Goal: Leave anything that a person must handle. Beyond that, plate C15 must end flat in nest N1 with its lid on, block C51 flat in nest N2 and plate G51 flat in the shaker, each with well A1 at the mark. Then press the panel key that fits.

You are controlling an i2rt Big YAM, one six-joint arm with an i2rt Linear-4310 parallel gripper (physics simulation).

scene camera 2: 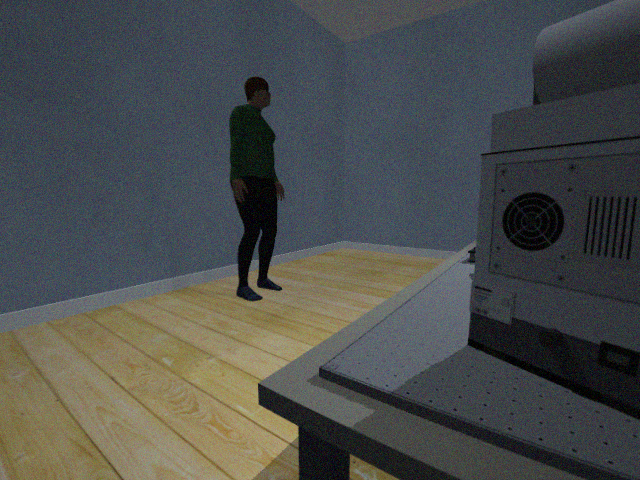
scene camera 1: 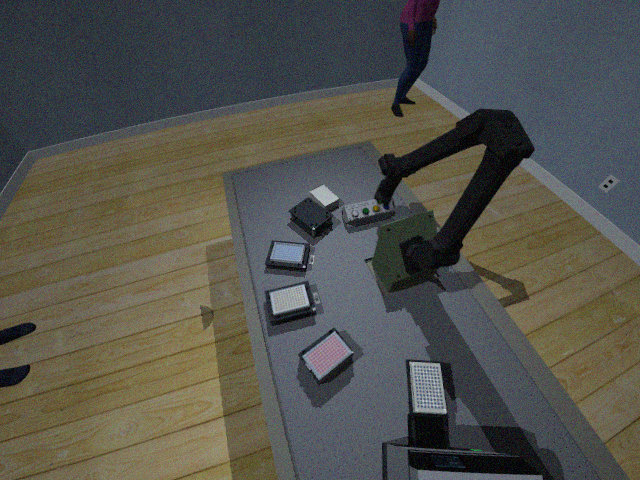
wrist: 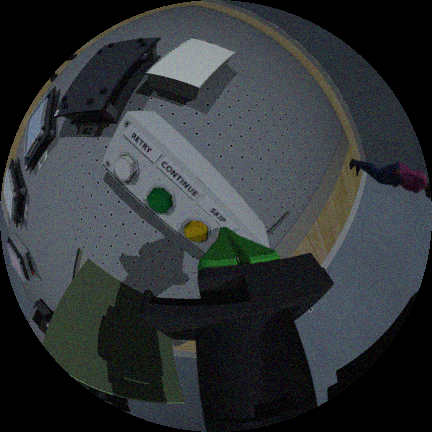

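Note:
My gripper (scene camera 1: pixel 382 200) (wrist: pixel 222 231) is shut and empty. Its green fingertips are at the right end of the key panel (scene camera 1: pixel 356 219) (wrist: pixel 200 165), over the CALL key. That blue key (scene camera 1: pixel 386 206) shows partly in scene camera 1 and is hidden in the wrist view. White RETRY (wrist: pixel 126 167), green CONTINUE (wrist: pixel 160 200) and yellow SKIP (wrist: pixel 196 231) keys show. A blue plate (scene camera 1: pixel 288 253) (wrist: pixel 40 122) and a cream plate (scene camera 1: pixel 289 299) sit in dark holders. A pink plate (scene camera 1: pixel 327 354) sits on a turned base. A white plate (scene camera 1: pixel 427 387) is on the machine's tray. Plate names are unreadable.
A black slab-topped unit (scene camera 1: pixel 310 215) (wrist: pixel 107 77) and a white-topped block (scene camera 1: pixel 324 196) (wrist: pixel 195 62) stand beside the panel. The green arm mount (scene camera 1: pixel 405 248) (wrist: pixel 80 320) is close by. A machine (scene camera 2: pixel 553 289) stands on the table. Two people (scene camera 1: pixel 416 46) (scene camera 2: pixel 253 149) stand away from it.

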